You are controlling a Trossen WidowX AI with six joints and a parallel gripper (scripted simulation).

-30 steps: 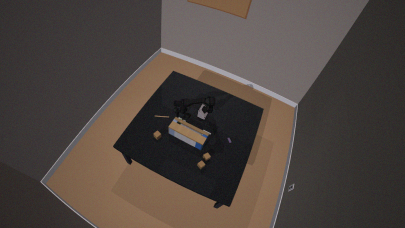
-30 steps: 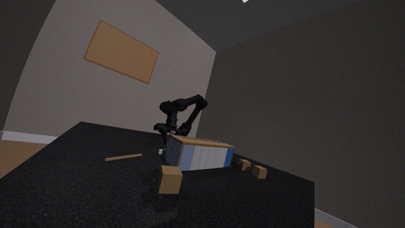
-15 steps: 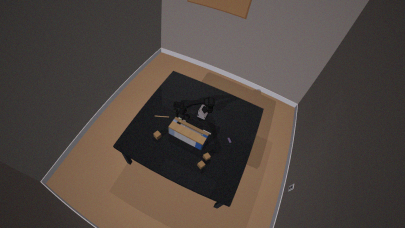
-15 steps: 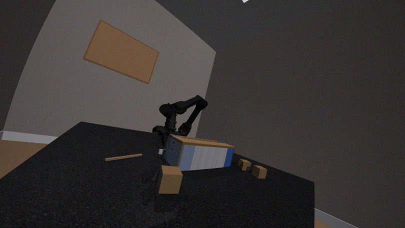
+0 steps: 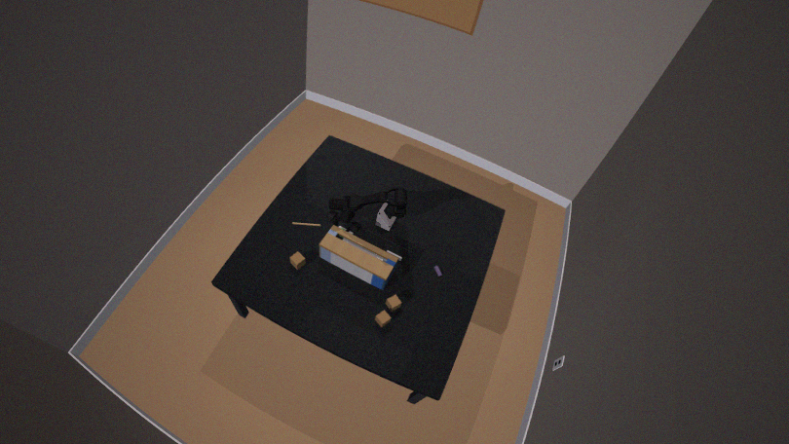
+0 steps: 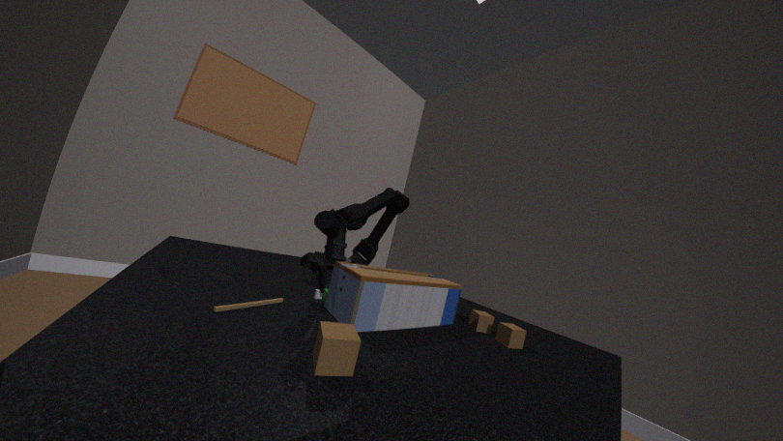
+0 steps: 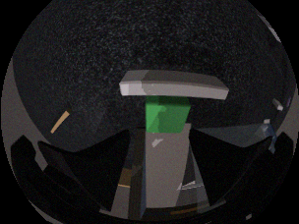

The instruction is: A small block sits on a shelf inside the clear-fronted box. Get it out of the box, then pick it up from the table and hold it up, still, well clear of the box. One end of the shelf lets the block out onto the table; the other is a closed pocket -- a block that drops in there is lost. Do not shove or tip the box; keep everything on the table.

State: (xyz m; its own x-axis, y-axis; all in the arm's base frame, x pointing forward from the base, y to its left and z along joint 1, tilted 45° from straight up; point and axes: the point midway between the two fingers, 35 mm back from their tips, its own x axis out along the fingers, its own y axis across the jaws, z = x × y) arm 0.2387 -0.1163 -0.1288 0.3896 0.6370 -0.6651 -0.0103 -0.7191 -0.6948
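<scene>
Right now my gripper tip is 2 cm past the green block and 1 cm above it. Also, from my gripper tip: wooden stick 3 cm ahead, 20 cm to the right, 3 cm below; then box 6 cm ahead, 16 cm to the left, 3 cm above; then tan cube 26 cm ahead, 11 cm to the right.
</scene>
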